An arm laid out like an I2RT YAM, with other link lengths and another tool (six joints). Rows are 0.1 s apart.
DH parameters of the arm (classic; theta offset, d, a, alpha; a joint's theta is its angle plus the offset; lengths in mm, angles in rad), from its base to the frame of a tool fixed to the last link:
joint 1: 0 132.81 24.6 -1.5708
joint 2: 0 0 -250.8 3.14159
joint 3: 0.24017 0 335.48 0
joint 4: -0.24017 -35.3 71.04 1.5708
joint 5: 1.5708 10.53 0 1.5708
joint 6: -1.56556 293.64 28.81 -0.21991
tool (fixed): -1.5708 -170.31 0 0
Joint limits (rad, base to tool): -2.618..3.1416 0..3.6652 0..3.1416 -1.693..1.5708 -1.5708..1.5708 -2.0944..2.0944
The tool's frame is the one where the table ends.
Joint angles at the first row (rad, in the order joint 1, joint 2, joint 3, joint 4, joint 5, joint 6):
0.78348, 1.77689, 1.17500, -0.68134, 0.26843, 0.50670
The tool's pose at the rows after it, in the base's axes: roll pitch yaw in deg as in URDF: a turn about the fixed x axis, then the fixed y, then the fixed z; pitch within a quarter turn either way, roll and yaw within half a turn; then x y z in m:
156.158 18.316 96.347 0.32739 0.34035 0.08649
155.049 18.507 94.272 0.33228 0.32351 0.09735
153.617 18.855 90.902 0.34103 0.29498 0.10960
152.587 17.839 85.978 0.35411 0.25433 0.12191
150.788 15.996 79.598 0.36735 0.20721 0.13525
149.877 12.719 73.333 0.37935 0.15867 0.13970
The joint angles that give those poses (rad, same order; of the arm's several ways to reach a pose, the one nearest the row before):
0.77382, 1.74948, 1.16911, -0.70810, 0.30540, 0.50152
0.74378, 1.69579, 1.13880, -0.71784, 0.31881, 0.49740
0.68783, 1.62141, 1.09187, -0.72686, 0.33584, 0.48605
0.59320, 1.53085, 1.03199, -0.72886, 0.32803, 0.47282
0.47876, 1.43037, 0.96628, -0.71716, 0.31720, 0.46340
0.34549, 1.34813, 0.89513, -0.67812, 0.27276, 0.45203

